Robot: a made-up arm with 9 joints.
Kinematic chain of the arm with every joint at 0, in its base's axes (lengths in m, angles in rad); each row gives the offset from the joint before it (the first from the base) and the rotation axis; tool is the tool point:
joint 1: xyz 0 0 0.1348 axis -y
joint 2: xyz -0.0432 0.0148 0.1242 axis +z
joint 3: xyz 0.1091 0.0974 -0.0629 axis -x
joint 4: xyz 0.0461 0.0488 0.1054 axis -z
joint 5: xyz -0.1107 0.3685 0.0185 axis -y
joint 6: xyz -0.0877 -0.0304 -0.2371 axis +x
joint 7: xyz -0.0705 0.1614 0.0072 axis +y
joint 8: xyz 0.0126 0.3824 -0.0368 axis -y
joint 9: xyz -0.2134 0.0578 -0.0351 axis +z
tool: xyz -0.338 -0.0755 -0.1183
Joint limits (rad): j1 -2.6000..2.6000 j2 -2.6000..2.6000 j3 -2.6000..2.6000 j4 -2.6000..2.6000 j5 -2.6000..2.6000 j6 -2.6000..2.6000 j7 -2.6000..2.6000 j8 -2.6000..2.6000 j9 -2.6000..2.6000
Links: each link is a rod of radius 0.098 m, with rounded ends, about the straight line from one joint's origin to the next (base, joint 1, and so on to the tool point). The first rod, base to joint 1, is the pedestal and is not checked.
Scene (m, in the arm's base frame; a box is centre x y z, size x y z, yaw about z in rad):
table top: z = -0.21
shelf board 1: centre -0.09 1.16 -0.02 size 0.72 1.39 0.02 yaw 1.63
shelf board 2: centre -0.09 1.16 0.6 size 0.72 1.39 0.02 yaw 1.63
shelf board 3: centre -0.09 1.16 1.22 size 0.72 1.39 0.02 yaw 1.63
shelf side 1: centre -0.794 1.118 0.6 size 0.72 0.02 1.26 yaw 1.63
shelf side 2: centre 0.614 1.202 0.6 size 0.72 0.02 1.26 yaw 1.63
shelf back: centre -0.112 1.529 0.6 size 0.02 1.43 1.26 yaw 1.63
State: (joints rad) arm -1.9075 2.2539 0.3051 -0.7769 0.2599 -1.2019 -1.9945 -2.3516 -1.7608
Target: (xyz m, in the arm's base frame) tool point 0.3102 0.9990 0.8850
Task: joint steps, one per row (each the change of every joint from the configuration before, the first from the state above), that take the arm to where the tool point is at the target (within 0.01 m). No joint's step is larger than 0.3 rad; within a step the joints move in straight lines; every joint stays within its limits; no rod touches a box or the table.
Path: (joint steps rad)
1: -0.2308 -0.0639 -0.1430 0.1181 0.2312 -0.2797 -0.0443 0.0576 -0.2285
2: -0.2309 -0.0638 -0.1430 0.1181 0.2311 -0.2797 -0.0443 0.0577 -0.2285
3: -0.2308 -0.0639 -0.1431 0.1180 0.2312 -0.2797 -0.0443 0.0576 -0.2284
4: 0.0979 -0.2125 0.0639 0.0733 0.1921 0.2339 -0.0085 0.0069 0.2043
5: 0.0978 -0.2124 0.0638 0.0732 0.1922 0.2340 -0.0085 0.0069 0.2043

